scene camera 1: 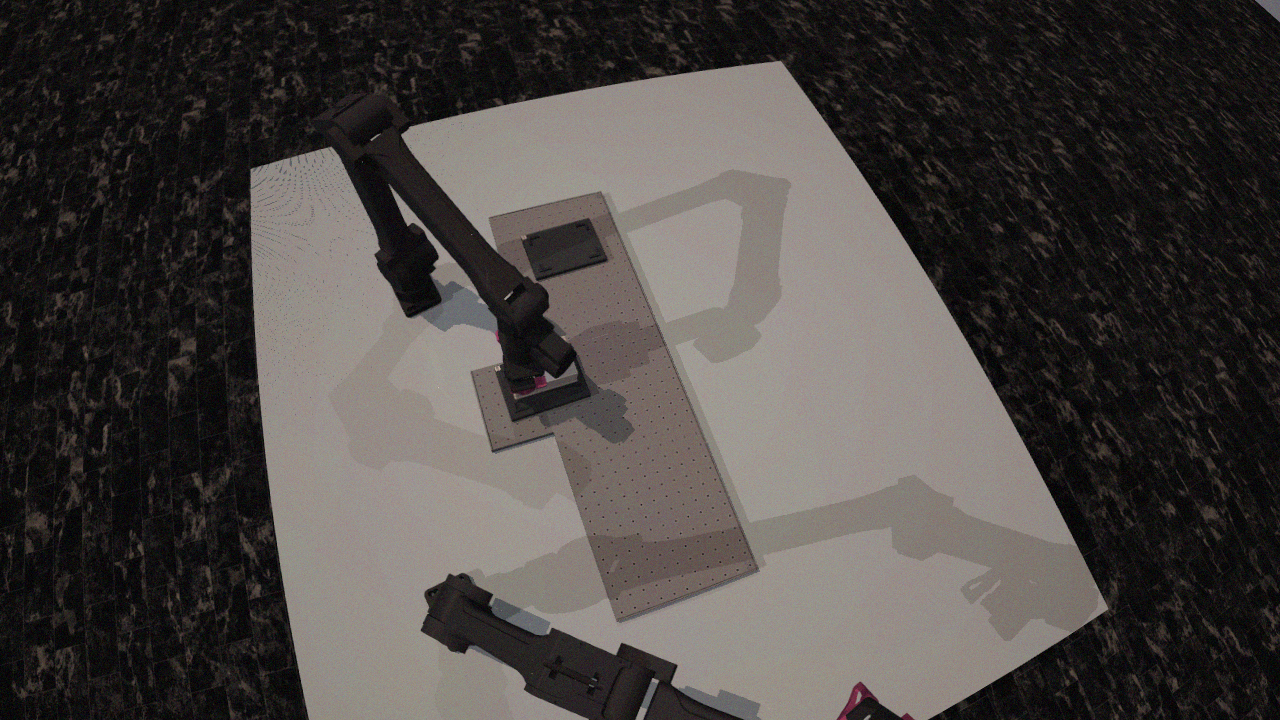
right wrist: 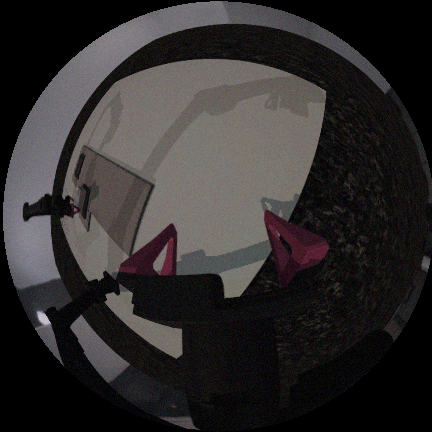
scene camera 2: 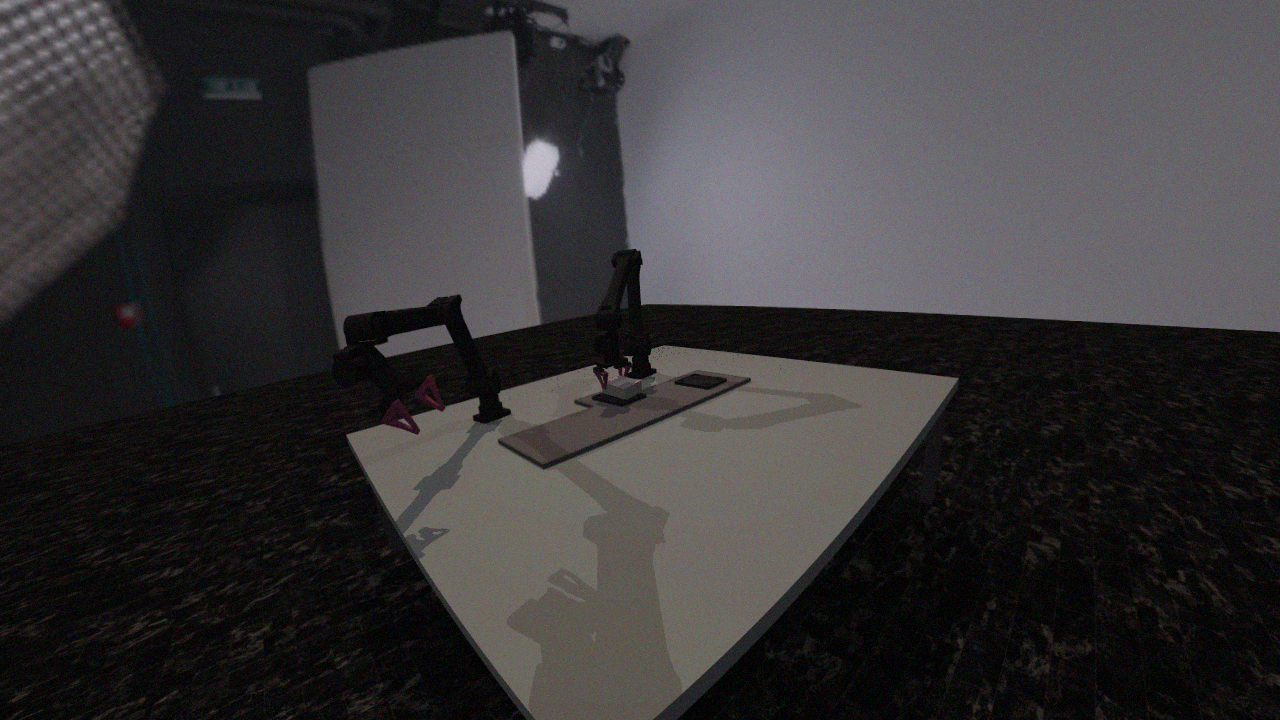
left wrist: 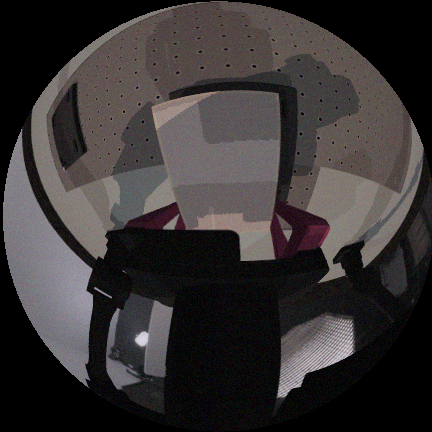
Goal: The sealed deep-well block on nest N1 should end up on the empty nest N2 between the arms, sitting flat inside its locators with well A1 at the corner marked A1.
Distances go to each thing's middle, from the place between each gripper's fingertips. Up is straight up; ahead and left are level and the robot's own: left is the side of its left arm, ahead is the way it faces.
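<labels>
The pale block (left wrist: 221, 149) is 370 mm behind my right hand, 730 mm to the left of it and 170 mm below it. Relative to the dark nest (scene camera 1: 521, 408), my right hand is 720 mm to the right, 370 mm past it and 200 mm above it.
Counted from my left hand, the pale block is 40 mm ahead and 10 mm to the left. My left hand itself is 30 mm above the dark nest, 40 mm short of it and 10 mm to the left of it.
</labels>
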